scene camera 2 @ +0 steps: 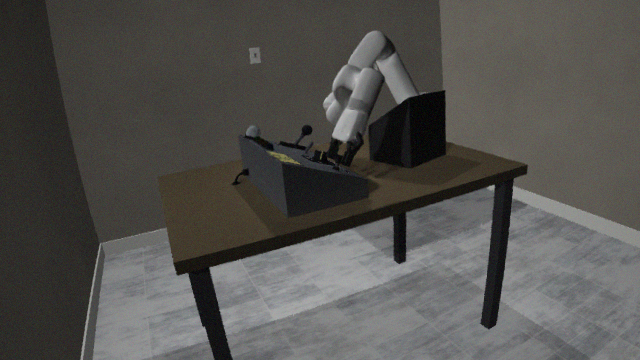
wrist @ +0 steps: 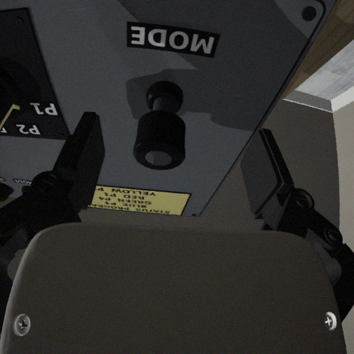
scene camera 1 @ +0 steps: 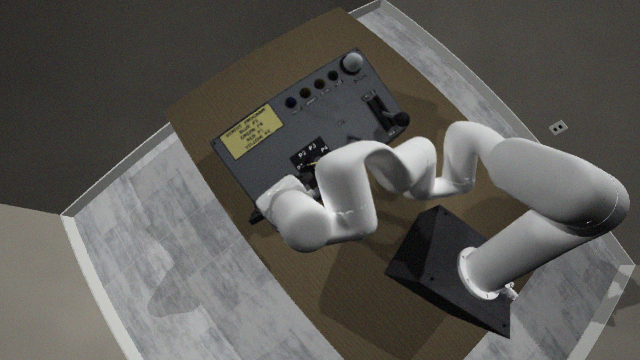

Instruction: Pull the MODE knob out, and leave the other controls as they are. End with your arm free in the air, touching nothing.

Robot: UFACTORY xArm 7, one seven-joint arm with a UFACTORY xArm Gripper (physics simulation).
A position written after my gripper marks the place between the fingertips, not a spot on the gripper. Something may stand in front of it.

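Observation:
My gripper is visible to me (scene camera 2: 337, 161), and I find it again in the wrist view (wrist: 176, 138) and in scene camera 1 (scene camera 1: 274, 191). I can also see a mode knob (wrist: 160, 139).

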